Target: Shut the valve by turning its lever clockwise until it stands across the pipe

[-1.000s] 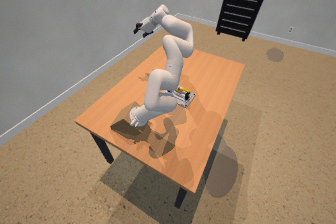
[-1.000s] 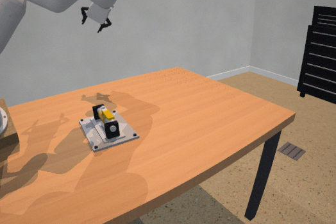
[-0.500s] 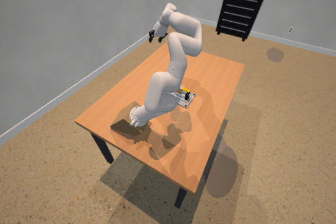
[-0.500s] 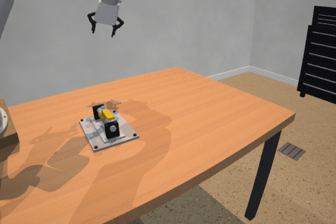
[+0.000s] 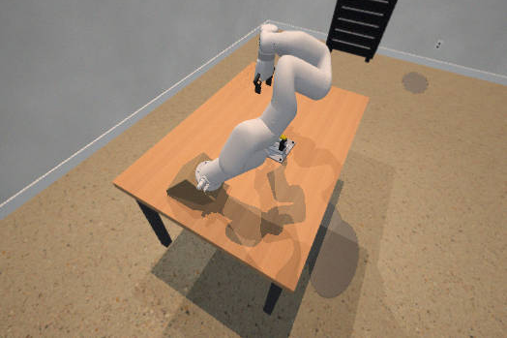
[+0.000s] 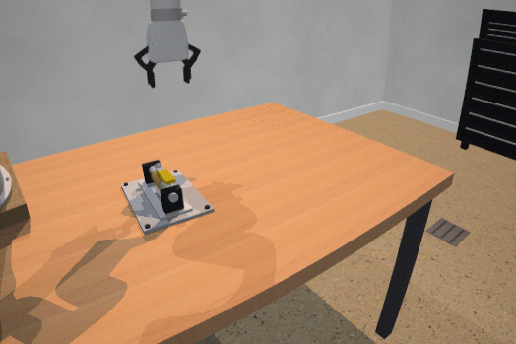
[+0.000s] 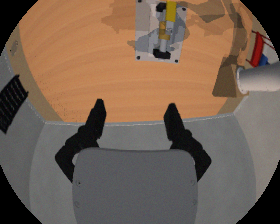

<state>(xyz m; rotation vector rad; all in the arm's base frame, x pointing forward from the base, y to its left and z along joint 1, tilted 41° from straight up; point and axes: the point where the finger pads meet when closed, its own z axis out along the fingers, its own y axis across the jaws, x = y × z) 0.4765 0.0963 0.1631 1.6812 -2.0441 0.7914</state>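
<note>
Right now my hand is 260 mm above the plate, 100 mm past it and 90 mm to the left of it.
</note>
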